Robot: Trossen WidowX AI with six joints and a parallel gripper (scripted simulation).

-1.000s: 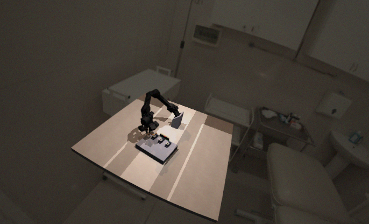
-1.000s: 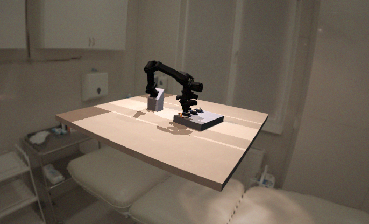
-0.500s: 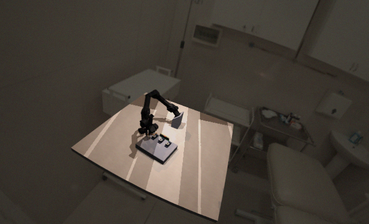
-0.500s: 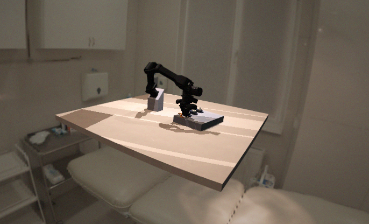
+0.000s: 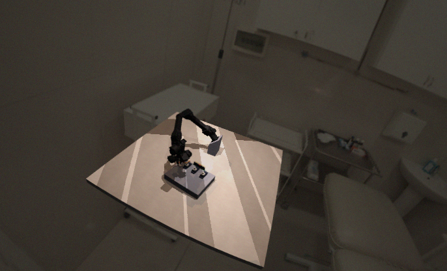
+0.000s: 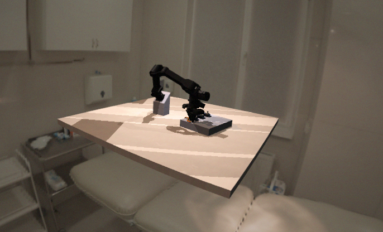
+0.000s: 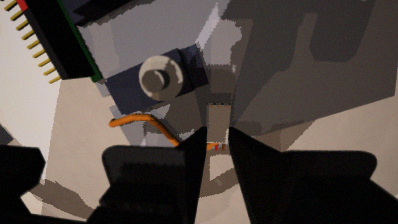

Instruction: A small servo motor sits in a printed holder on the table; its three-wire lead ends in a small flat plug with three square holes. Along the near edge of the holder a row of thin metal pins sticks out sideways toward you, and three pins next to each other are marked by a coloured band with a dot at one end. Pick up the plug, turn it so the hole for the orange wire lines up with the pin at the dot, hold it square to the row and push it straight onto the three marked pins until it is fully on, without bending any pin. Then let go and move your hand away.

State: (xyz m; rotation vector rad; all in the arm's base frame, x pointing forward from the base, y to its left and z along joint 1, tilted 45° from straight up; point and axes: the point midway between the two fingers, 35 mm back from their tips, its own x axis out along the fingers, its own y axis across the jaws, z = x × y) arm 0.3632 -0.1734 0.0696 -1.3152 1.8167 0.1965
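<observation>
Right now the red band is 5 cm behind my gripper tip, 15 cm to the left of it and 2 cm above it. Round my gripper tip: grey printed holder (10 cm ahead, 11 cm to the left, 3 cm below).
</observation>
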